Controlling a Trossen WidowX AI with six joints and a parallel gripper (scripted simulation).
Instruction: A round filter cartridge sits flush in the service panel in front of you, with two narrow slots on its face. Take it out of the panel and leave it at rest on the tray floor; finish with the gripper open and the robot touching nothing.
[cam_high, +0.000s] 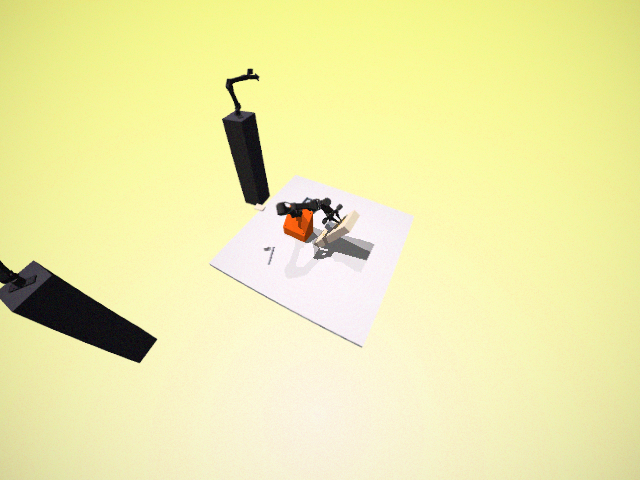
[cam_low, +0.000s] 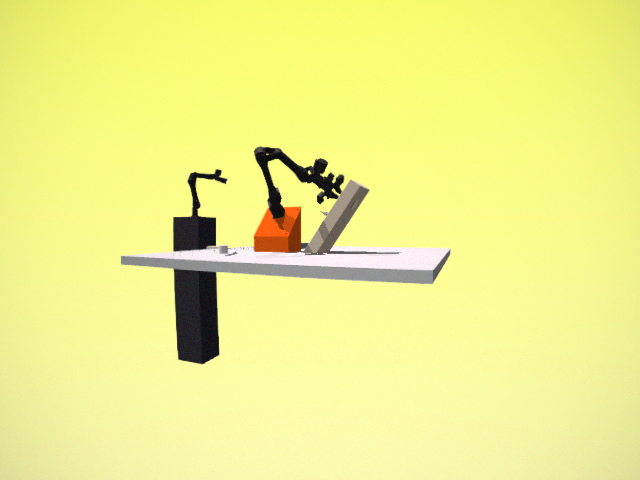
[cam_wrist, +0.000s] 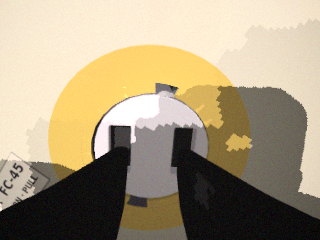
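Now: the white round filter cartridge 20 mm ahead of my gripper tip and 10 mm below it. The rest, counted from my gripper tip: beige service panel 90 mm below, 30 mm behind; grey square tray 400 mm behind, 320 mm to the left, 260 mm below.
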